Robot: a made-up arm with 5 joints. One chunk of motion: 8 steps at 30 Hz.
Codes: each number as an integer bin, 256 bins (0 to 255) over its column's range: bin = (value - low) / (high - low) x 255, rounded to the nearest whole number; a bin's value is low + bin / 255 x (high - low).
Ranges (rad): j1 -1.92..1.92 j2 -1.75..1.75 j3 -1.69..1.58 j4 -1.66..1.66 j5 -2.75..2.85
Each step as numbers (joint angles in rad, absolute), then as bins.
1 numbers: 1.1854 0.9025 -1.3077 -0.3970 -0.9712
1 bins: 206 193 30 97 81
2 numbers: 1.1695 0.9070 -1.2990 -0.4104 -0.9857
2 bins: 205 194 30 96 80
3 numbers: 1.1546 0.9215 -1.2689 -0.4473 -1.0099
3 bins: 204 195 33 93 79
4 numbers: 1.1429 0.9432 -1.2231 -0.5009 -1.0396
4 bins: 203 196 36 89 78
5 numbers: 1.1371 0.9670 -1.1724 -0.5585 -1.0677
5 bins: 203 198 40 85 77
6 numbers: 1.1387 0.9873 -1.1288 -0.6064 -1.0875
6 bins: 203 199 44 81 76
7 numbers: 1.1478 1.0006 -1.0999 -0.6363 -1.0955
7 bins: 204 200 46 79 75
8 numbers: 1.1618 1.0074 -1.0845 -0.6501 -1.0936
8 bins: 205 201 47 78 75
